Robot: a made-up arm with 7 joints.
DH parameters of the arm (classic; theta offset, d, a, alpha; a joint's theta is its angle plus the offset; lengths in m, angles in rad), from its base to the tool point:
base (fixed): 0 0.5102 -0.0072 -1.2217
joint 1: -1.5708 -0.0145 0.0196 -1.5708
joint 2: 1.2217 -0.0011 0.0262 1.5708
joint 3: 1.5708 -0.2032 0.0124 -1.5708
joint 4: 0 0.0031 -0.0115 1.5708
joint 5: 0 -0.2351 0.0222 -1.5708
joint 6: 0 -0.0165 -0.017 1.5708
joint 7: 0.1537 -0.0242 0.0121 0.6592
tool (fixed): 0.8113 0.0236 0 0
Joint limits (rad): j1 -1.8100..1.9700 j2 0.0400..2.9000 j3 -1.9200..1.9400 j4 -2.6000..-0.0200 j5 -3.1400..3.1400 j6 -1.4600..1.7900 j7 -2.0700..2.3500
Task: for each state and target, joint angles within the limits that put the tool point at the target. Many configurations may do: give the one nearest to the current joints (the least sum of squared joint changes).
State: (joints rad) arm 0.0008 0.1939 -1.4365 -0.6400 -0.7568 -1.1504 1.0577
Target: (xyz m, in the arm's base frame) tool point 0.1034 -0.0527 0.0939
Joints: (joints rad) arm -0.2995 0.1937 -1.3720 -0.2921 -0.7979 -1.0277 1.2884
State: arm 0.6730 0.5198 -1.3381 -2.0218 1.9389 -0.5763 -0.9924
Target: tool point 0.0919 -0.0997 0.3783
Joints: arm 0.6030 0.5950 -0.8141 -2.4091 1.9850 -0.5826 -0.9385
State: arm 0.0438 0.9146 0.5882 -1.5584 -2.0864 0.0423 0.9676
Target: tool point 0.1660 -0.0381 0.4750
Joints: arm 0.0024 0.7482 -0.0321 -2.5303 -1.9564 0.0338 1.0481
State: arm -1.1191 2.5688 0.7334 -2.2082 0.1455 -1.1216 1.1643
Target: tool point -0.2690 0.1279 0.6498
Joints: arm -1.6261 2.0931 1.1447 -1.4292 0.1834 -1.1103 1.2176
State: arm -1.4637 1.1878 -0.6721 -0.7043 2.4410 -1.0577 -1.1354
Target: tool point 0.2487 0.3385 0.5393
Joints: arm -0.7029 1.5475 -0.7921 -0.6103 2.4219 -0.9356 -0.9489
